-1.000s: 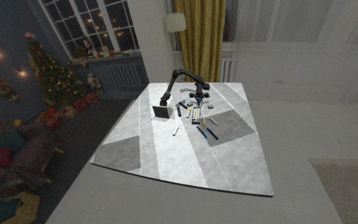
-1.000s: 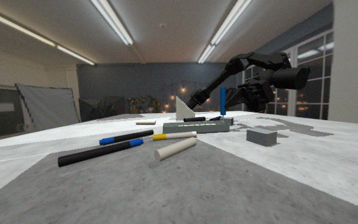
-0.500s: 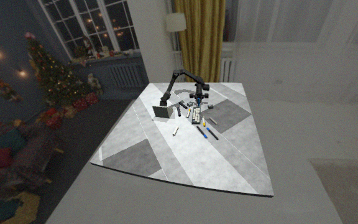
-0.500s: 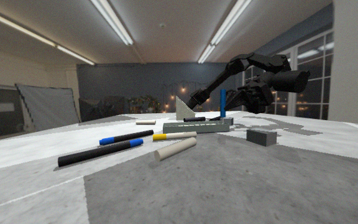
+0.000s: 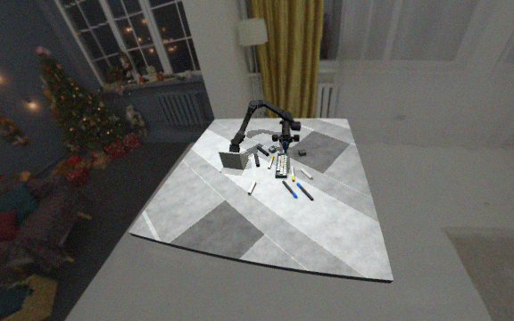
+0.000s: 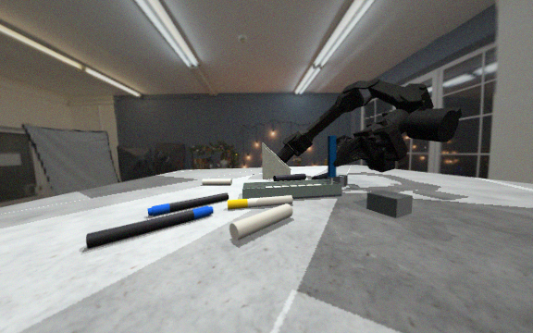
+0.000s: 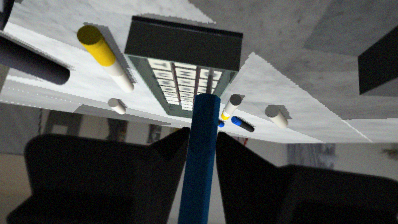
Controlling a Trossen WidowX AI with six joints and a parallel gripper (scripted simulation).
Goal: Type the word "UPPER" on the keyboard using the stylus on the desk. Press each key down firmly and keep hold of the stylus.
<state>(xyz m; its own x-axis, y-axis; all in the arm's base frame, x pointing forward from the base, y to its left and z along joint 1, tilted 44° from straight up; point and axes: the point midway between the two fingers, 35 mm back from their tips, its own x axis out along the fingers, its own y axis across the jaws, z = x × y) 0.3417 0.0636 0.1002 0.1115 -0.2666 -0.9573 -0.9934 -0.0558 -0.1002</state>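
Right now the grey block is 11 cm ahead of my gripper tip, 5 cm to the left of it and 5 cm below it. Also, from my gripper tip: thin metal tip: 5 cm below; then blue stylus: 1 cm below.
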